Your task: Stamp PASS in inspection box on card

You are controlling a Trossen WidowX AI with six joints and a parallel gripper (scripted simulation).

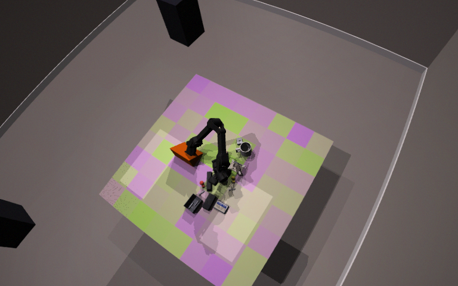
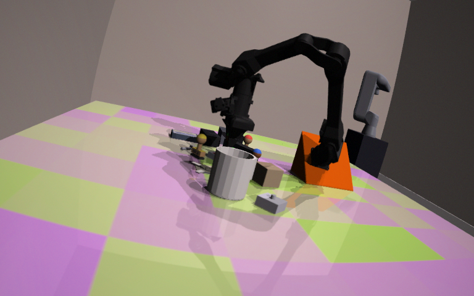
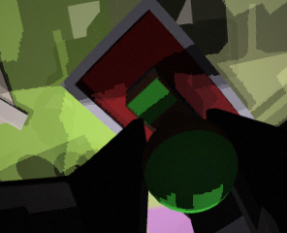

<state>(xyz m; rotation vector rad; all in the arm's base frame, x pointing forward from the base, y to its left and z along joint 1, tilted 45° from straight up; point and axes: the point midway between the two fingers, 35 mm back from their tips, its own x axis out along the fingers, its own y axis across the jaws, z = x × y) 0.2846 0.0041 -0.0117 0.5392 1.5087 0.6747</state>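
Now: gripper tip 30 mm above the red ink pad. Round my gripper tip: green-knobbed stamp: right at my gripper tip; then dark block: 50 mm behind, 70 mm to the right, 20 mm below; then yellow-knobbed stamp: 80 mm ahead, 40 mm to the left, 20 mm below.
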